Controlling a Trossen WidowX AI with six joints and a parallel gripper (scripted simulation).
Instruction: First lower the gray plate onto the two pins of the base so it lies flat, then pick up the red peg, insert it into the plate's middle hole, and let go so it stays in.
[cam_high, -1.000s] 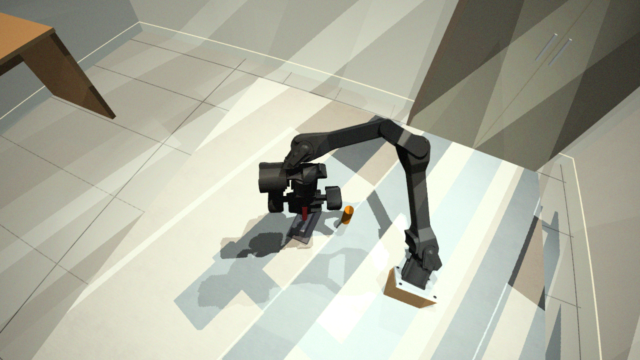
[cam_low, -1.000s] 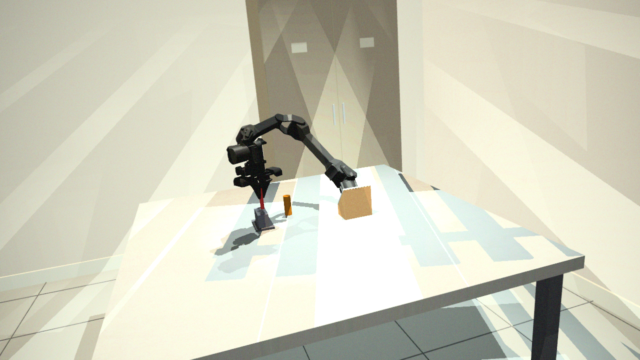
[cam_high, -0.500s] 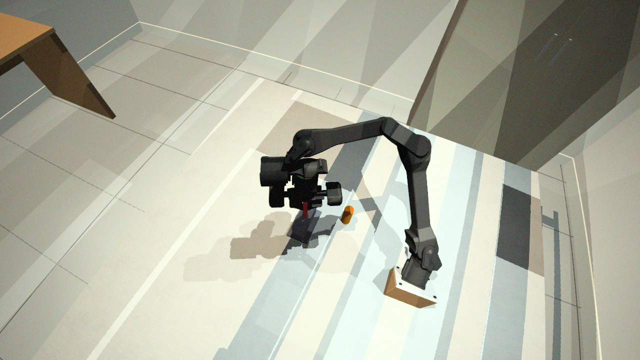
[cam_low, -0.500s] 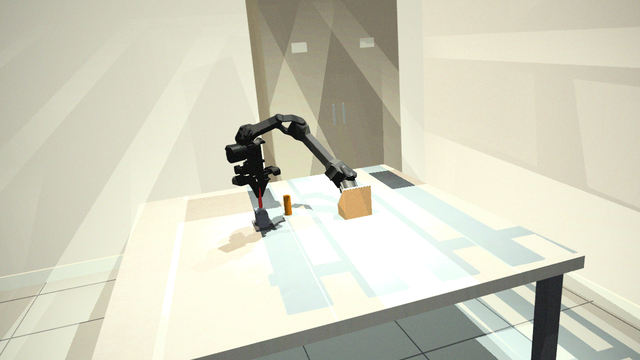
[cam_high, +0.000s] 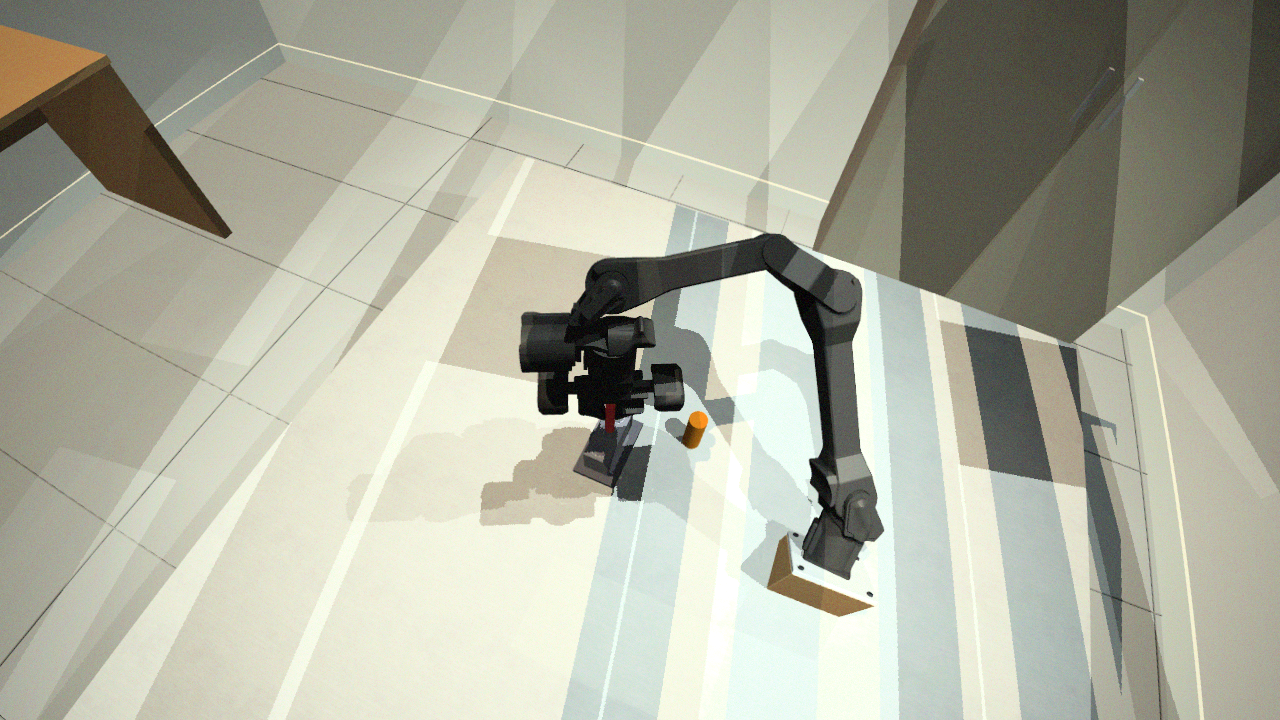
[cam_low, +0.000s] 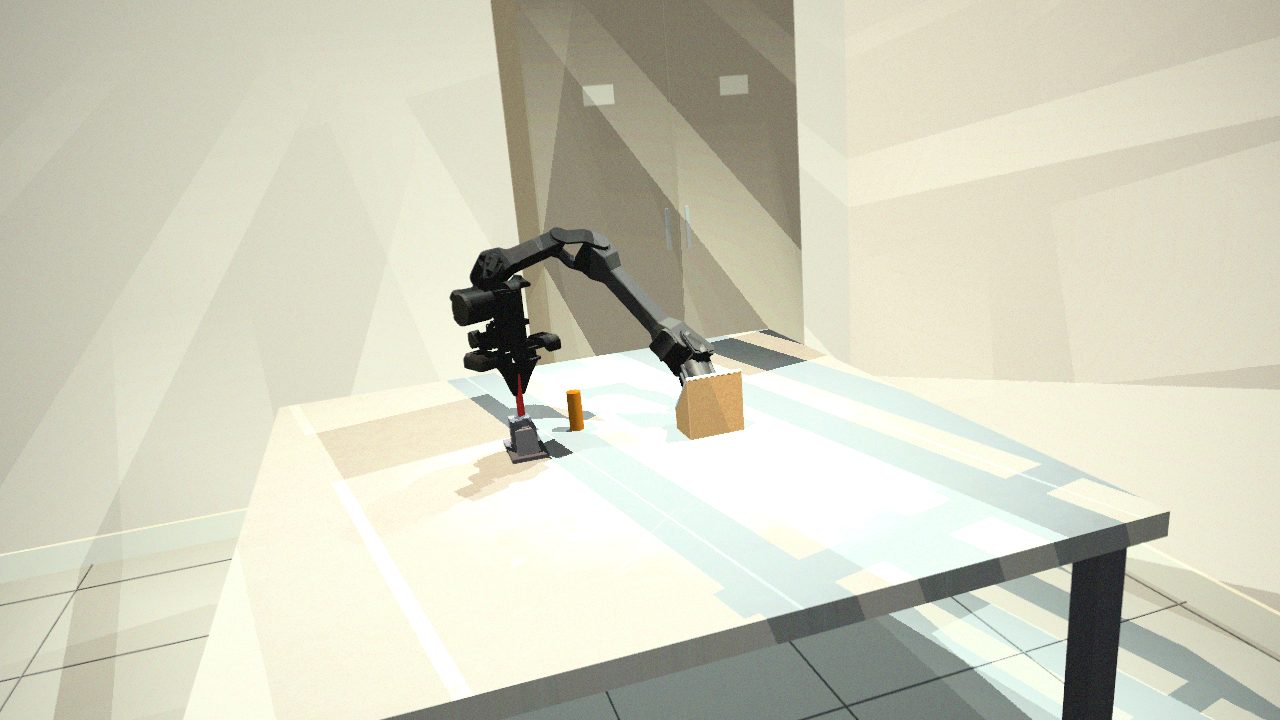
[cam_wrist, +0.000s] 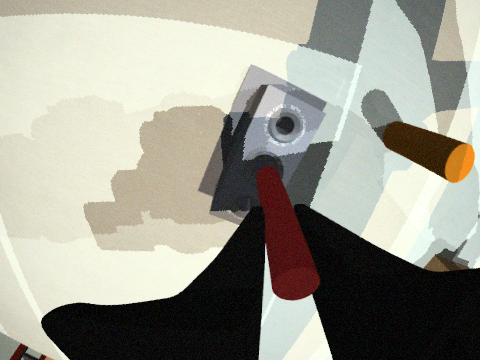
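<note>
My gripper tip is now 70 mm above the gray plate. Also, from my gripper tip: base 100 mm below; then red peg right at my gripper tip; then orange cylinder 110 mm behind, 80 mm to the right, 70 mm below.
</note>
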